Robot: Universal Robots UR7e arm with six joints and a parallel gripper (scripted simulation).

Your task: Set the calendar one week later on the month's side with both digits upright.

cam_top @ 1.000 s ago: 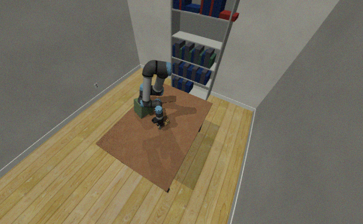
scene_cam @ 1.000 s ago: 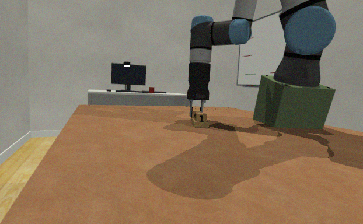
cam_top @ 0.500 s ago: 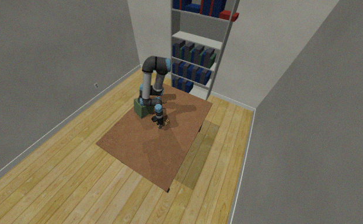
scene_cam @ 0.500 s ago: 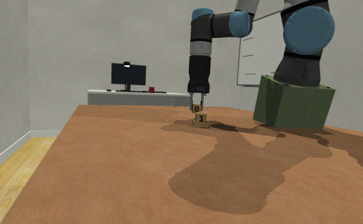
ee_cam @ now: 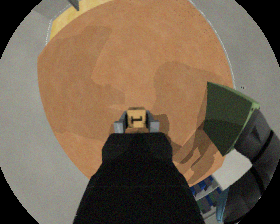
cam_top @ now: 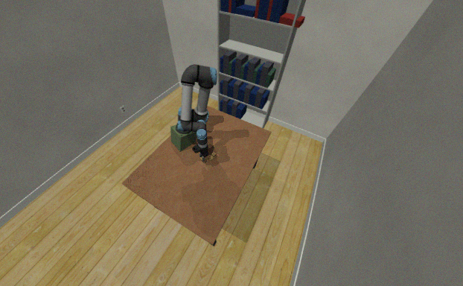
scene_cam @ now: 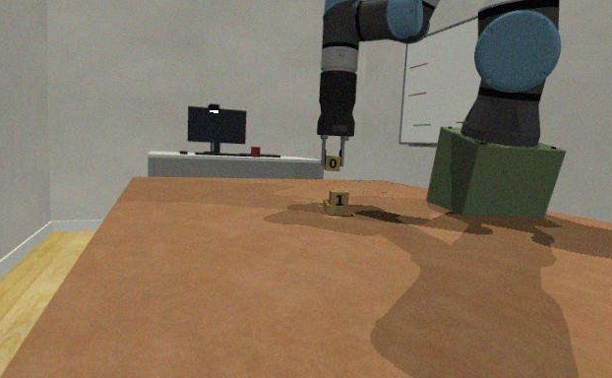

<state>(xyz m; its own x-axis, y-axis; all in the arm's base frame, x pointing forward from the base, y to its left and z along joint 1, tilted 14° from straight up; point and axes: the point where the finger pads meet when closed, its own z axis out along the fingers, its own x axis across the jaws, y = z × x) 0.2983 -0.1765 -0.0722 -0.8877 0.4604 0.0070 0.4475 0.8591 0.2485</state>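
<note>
The wooden tray lies 100 mm to the left of my hand, 90 mm below it and 50 mm ahead of it.
</note>
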